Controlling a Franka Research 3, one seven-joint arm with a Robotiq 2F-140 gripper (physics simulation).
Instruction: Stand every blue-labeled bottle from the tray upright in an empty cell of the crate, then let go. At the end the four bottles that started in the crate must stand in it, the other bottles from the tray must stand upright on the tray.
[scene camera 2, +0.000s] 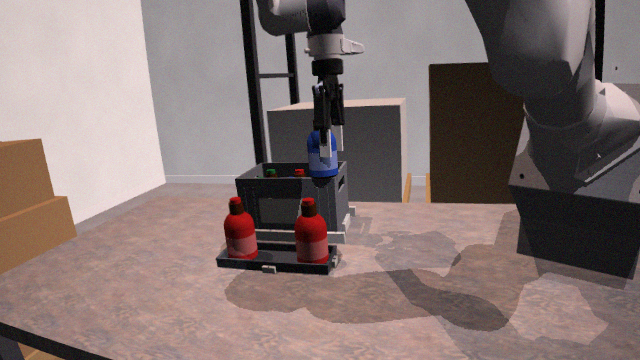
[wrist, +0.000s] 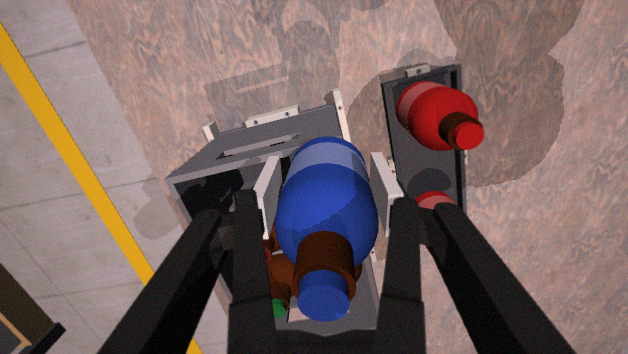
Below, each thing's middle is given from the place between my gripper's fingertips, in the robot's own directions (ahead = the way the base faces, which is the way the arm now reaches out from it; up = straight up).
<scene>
Now: the blue-labeled bottle (scene camera 2: 319, 167) 3 cm ahead of my hand and 2 cm above it. From my hand the other things lie so: grey crate (scene camera 2: 273, 203) (15 cm below, 14 cm ahead, 6 cm to the right); then tray (scene camera 2: 283, 256) (22 cm below, 15 cm to the left, 11 cm ahead).
</scene>
